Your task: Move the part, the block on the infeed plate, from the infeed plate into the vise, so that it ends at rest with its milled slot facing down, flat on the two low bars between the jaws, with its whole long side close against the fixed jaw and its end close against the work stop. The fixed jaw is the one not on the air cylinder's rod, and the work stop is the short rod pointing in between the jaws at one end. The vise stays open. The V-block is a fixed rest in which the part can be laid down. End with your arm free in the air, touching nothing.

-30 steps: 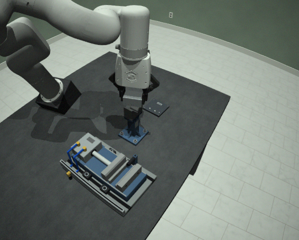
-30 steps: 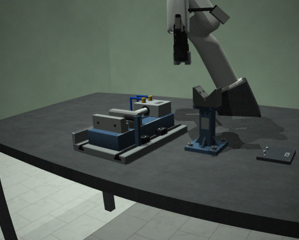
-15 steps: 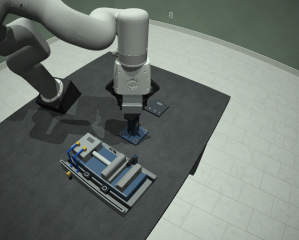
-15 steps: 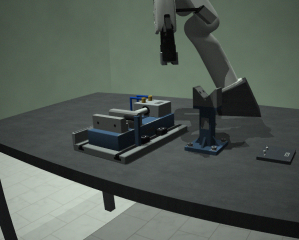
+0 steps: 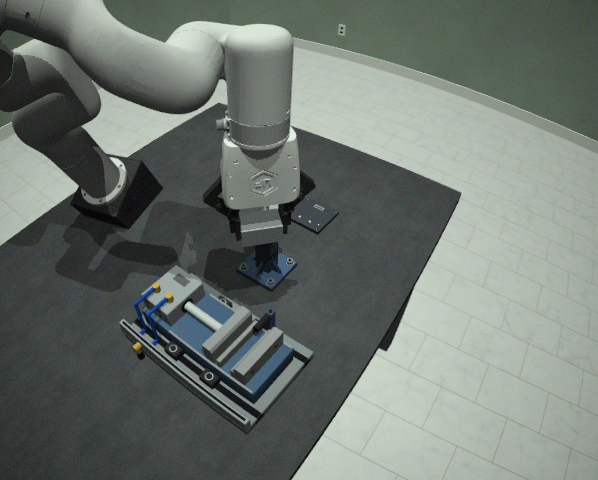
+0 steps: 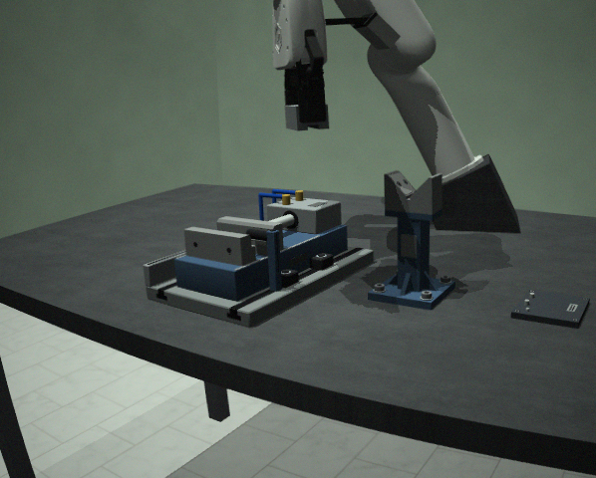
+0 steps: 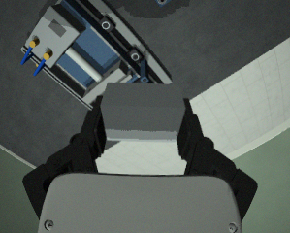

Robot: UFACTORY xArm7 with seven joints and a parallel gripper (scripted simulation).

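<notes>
My gripper is now 17 cm above the fixed jaw, 11 cm to the left of it and 5 cm short of it. The rest, counted from my hand: work stop (16 cm below, 6 cm to the right, 3 cm ahead); part (2 cm below); moving jaw (17 cm below, 10 cm to the right, 2 cm behind).
</notes>
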